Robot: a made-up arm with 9 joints. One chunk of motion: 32 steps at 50 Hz.
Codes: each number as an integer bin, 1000 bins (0 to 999) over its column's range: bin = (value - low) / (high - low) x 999, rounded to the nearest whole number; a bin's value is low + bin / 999 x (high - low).
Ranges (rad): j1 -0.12..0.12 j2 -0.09..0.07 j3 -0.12..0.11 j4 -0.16..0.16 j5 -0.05..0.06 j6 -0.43..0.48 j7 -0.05..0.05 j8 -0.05..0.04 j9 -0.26..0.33
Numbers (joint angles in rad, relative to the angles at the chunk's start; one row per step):
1: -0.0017 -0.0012 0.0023 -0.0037 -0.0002 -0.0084 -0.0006 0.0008 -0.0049
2: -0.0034 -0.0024 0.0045 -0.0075 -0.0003 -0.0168 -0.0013 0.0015 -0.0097
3: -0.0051 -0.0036 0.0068 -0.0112 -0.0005 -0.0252 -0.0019 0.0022 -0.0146
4: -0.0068 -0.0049 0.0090 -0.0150 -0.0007 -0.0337 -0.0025 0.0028 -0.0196
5: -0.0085 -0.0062 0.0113 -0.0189 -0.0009 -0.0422 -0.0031 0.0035 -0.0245
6: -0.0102 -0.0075 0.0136 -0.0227 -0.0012 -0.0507 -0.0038 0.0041 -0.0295
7: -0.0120 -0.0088 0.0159 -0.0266 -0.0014 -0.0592 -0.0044 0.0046 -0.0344
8: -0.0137 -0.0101 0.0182 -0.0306 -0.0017 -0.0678 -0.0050 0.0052 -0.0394
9: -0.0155 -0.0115 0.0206 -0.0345 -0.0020 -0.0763 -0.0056 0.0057 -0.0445
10: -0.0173 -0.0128 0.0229 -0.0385 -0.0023 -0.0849 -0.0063 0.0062 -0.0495
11: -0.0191 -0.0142 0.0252 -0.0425 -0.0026 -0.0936 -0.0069 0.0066 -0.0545
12: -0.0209 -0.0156 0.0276 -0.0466 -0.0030 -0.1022 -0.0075 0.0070 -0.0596
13: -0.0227 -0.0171 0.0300 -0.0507 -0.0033 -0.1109 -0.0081 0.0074 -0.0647
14: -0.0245 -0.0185 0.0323 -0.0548 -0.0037 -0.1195 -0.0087 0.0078 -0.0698
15: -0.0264 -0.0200 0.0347 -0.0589 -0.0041 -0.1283 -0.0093 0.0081 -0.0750
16: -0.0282 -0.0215 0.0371 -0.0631 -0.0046 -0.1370 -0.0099 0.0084 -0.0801
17: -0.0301 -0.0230 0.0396 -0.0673 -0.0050 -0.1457 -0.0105 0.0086 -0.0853
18: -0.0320 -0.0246 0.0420 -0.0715 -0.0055 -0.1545 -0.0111 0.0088 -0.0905
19: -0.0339 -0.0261 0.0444 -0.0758 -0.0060 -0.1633 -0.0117 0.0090 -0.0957
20: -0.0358 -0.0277 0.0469 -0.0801 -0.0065 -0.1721 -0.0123 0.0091 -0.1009
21: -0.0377 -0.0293 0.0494 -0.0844 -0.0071 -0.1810 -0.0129 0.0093 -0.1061
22: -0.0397 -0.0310 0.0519 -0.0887 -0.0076 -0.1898 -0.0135 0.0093 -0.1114
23: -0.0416 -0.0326 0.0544 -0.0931 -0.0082 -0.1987 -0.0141 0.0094 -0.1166
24: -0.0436 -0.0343 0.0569 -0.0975 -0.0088 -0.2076 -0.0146 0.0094 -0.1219
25: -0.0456 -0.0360 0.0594 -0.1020 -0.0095 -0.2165 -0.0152 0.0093 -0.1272
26: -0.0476 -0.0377 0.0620 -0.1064 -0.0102 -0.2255 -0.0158 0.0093 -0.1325
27: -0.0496 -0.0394 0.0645 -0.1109 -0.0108 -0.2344 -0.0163 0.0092 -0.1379
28: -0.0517 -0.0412 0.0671 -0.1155 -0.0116 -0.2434 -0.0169 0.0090 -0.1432
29: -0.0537 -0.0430 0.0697 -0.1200 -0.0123 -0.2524 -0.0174 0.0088 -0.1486
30: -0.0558 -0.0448 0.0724 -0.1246 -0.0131 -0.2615 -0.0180 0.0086 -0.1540
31: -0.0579 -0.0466 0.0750 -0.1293 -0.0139 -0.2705 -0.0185 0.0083 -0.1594
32: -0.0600 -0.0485 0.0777 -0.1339 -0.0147 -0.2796 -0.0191 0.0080 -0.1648
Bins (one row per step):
1: 492 554 531 488 452 463 494 564 432
2: 485 547 541 476 451 454 487 572 424
3: 478 539 551 465 450 444 481 579 416
4: 471 531 560 453 448 435 475 586 407
5: 464 523 570 440 446 426 469 594 399
6: 457 515 580 429 443 416 462 601 390
7: 450 507 590 416 441 407 456 606 382
8: 442 499 600 404 439 398 450 613 374
9: 435 490 611 392 436 388 444 618 365
10: 427 482 621 379 433 379 437 624 356
11: 420 473 631 367 430 369 431 628 348
12: 413 465 641 354 427 360 425 633 339
13: 405 455 652 341 424 350 419 637 331
14: 398 446 662 328 420 341 413 642 322
15: 390 437 672 316 417 331 407 645 313
16: 382 428 682 303 412 322 401 648 305
17: 374 418 693 289 409 312 395 650 296
18: 366 408 704 276 404 302 389 653 287
19: 358 399 714 263 400 293 383 655 278
20: 350 389 725 249 395 283 377 656 269
21: 343 379 736 236 390 273 371 658 261
22: 334 368 747 223 385 264 365 658 252
23: 326 358 758 209 380 254 359 659 243
24: 318 348 768 195 374 244 354 659 234
25: 310 337 779 181 368 234 348 658 225
26: 301 327 791 167 361 225 342 658 216
27: 293 316 801 153 356 215 337 657 207
28: 284 305 813 139 349 205 331 655 198
29: 276 293 824 125 342 195 326 653 189
30: 267 282 836 111 335 185 320 650 179
31: 258 271 847 96 328 175 315 647 170
32: 250 259 859 81 321 165 309 644 161

